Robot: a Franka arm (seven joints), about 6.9 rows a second.
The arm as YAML. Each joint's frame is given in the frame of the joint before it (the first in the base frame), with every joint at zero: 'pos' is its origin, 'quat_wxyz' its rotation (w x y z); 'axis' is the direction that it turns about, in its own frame. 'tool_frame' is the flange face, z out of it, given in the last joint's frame.
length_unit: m
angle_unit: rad
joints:
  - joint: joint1
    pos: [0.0, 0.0, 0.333]
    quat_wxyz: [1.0, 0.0, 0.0, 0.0]
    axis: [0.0, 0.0, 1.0]
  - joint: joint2
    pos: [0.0, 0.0, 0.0]
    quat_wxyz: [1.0, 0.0, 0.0, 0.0]
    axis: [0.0, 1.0, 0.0]
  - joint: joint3
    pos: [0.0, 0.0, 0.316]
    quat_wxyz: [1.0, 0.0, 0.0, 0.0]
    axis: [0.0, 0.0, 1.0]
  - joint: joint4
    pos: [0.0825, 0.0, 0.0]
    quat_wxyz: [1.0, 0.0, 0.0, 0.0]
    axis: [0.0, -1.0, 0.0]
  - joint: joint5
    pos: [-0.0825, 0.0, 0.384]
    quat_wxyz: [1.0, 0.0, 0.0, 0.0]
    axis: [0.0, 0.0, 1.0]
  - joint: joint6
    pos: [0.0, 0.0, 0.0]
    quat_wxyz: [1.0, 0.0, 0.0, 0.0]
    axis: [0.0, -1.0, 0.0]
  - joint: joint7
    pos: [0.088, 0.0, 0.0]
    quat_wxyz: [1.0, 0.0, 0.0, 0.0]
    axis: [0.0, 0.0, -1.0]
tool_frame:
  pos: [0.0, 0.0, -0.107]
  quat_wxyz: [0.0, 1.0, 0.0, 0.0]
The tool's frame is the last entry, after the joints.
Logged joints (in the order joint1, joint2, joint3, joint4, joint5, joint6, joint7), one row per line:
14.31, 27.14, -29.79, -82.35, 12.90, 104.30, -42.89
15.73, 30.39, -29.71, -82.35, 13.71, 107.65, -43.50
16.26, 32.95, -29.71, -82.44, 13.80, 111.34, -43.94
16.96, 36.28, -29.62, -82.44, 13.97, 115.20, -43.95
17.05, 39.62, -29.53, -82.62, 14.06, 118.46, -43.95
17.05, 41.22, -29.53, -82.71, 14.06, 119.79, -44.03
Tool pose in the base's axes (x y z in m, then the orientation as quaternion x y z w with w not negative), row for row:
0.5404, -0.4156, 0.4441, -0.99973, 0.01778, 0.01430, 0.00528
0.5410, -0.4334, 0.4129, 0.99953, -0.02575, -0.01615, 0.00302
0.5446, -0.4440, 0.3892, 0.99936, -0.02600, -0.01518, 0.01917
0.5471, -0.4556, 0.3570, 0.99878, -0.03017, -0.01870, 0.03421
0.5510, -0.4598, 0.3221, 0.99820, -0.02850, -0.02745, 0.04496
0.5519, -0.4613, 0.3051, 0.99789, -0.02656, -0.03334, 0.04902
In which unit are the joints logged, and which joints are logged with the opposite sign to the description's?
The joints are logged in degrees. Opposite sign: joint1.
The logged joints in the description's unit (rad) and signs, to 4 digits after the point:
-0.2498, 0.4737, -0.5199, -1.4373, 0.2251, 1.8204, -0.7486
-0.2745, 0.5304, -0.5185, -1.4373, 0.2393, 1.8788, -0.7592
-0.2838, 0.5751, -0.5185, -1.4388, 0.2409, 1.9432, -0.7669
-0.2960, 0.6332, -0.5170, -1.4388, 0.2438, 2.0106, -0.7671
-0.2976, 0.6915, -0.5154, -1.4420, 0.2454, 2.0675, -0.7671
-0.2976, 0.7194, -0.5154, -1.4436, 0.2454, 2.0907, -0.7685

